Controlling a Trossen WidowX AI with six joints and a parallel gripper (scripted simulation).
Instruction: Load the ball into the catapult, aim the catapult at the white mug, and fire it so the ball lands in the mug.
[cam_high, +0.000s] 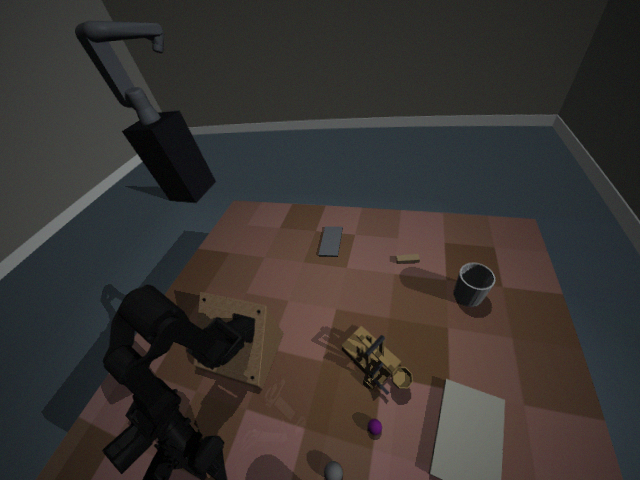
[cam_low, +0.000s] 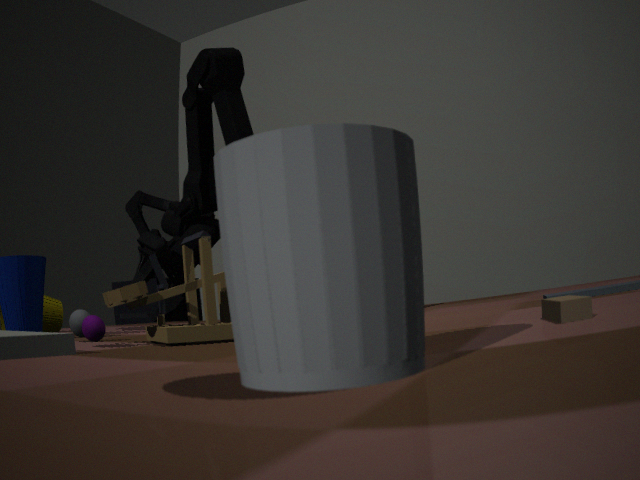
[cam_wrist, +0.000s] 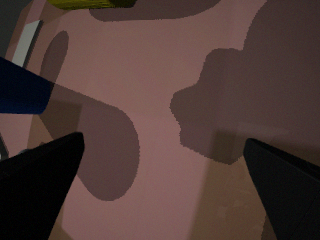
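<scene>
My gripper tip is now 24 cm short of the grey ball, 9 cm to the right of it and 2 cm above it. Round my gripper tip: purple ball 31 cm ahead, 20 cm to the left, 3 cm below; blue cup 29 cm ahead, 1 cm to the right, 1 cm below; wooden catapult 29 cm ahead, 33 cm to the left, 1 cm above.
</scene>
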